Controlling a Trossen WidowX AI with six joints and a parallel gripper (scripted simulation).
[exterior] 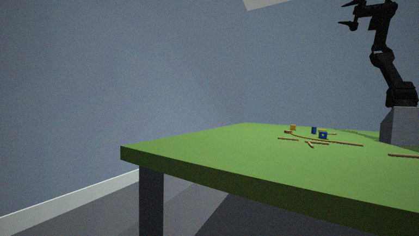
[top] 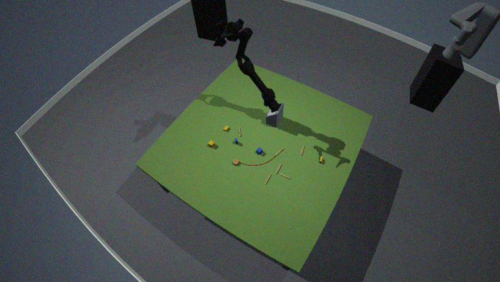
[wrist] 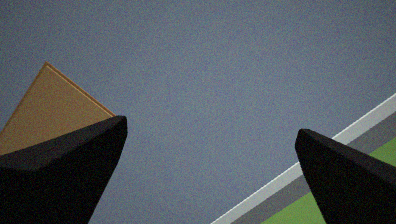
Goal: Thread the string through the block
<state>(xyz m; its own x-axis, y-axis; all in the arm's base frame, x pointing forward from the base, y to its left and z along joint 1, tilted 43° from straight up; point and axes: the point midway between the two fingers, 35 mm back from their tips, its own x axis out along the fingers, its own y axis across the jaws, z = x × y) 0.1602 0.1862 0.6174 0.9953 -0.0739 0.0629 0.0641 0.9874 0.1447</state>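
The thin wooden stick is 90 mm ahead of my gripper tip, 410 mm to the left of it and 710 mm below it. Also, from my gripper tip: round wooden button (270 mm ahead, 190 mm to the left, 700 mm below).
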